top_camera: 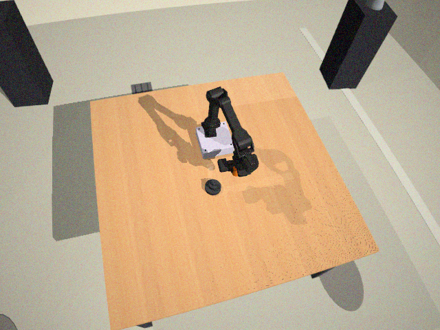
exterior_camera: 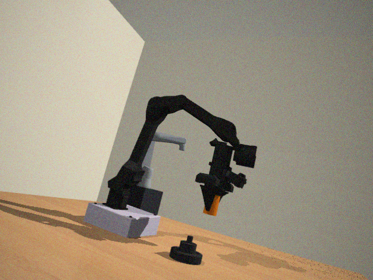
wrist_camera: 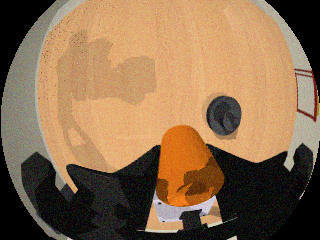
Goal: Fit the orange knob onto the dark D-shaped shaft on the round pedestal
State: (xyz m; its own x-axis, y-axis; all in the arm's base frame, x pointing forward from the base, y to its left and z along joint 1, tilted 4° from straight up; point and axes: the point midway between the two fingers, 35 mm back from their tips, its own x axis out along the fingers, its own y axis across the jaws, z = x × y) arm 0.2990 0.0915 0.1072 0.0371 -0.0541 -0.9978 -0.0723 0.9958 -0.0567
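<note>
The dark round pedestal is 110 mm to the right of my gripper tip, 100 mm below it and 10 mm ahead of it. The rest, counted from my gripper tip: orange knob: 20 mm above.
</note>
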